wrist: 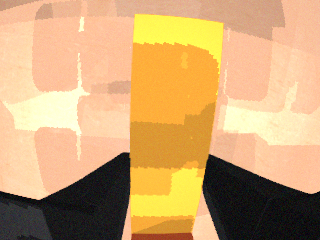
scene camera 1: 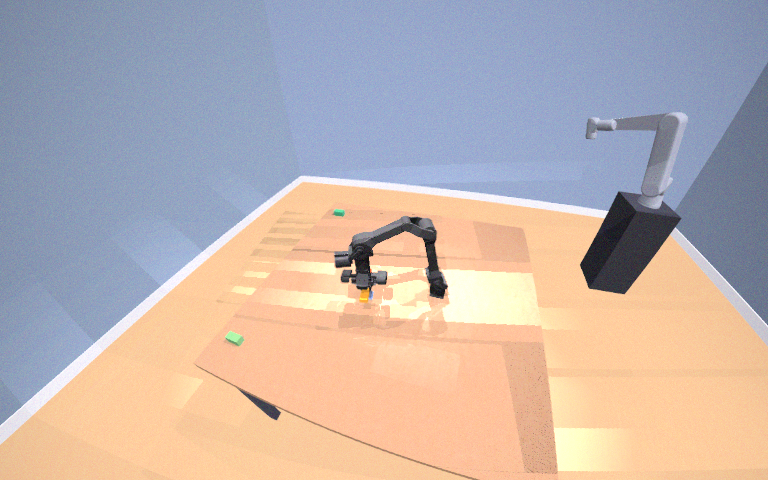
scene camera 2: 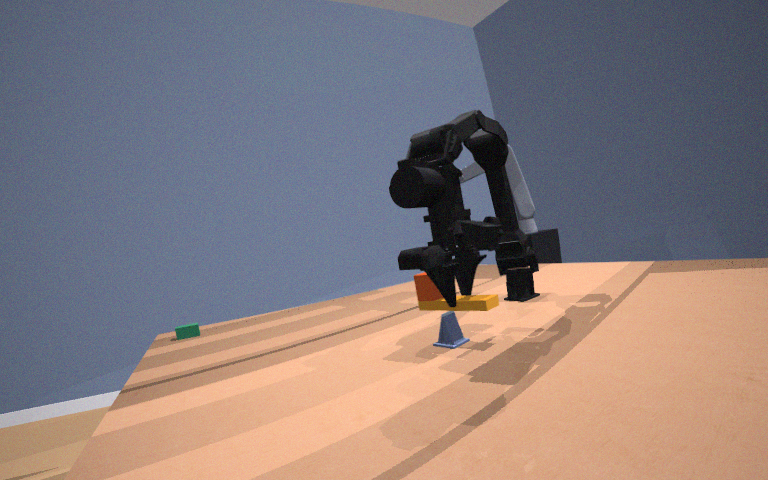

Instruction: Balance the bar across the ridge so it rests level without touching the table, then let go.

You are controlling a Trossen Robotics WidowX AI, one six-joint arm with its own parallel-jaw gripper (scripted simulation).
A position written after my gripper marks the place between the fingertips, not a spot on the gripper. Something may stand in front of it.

Observation:
My gripper (scene camera 2: 460, 304) carries a bar (scene camera 2: 429, 297).
The bar shows as well in the wrist view (wrist: 175, 71). My gripper shows as well in the wrist view (wrist: 166, 162) and in scene camera 1 (scene camera 1: 366, 290).

